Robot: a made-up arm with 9 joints. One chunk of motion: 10 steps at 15 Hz.
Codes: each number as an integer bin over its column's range. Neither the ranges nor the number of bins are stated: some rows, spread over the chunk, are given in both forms.
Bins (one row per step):
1: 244 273 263 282 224 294
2: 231 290 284 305 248 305
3: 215 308 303 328 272 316
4: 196 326 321 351 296 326
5: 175 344 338 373 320 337
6: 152 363 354 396 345 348
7: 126 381 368 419 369 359
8: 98 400 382 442 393 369
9: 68 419 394 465 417 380
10: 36 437 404 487 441 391
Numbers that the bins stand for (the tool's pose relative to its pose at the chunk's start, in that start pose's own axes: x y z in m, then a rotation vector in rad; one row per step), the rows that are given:
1: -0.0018 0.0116 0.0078 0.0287 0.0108 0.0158
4: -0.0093 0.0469 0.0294 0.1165 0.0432 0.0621
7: -0.0203 0.0835 0.0468 0.2030 0.0761 0.1099
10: -0.0344 0.1208 0.0602 0.2895 0.1085 0.1562
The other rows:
2: -0.0038 0.0230 0.0156 0.0580 0.0216 0.0317
3: -0.0063 0.0349 0.0227 0.0872 0.0324 0.0476
5: -0.0126 0.0589 0.0357 0.1445 0.0540 0.0780
6: -0.0162 0.0715 0.0416 0.1737 0.0653 0.0940
8: -0.0247 0.0961 0.0520 0.2322 0.0869 0.1244
9: -0.0294 0.1088 0.0565 0.2615 0.0977 0.1403

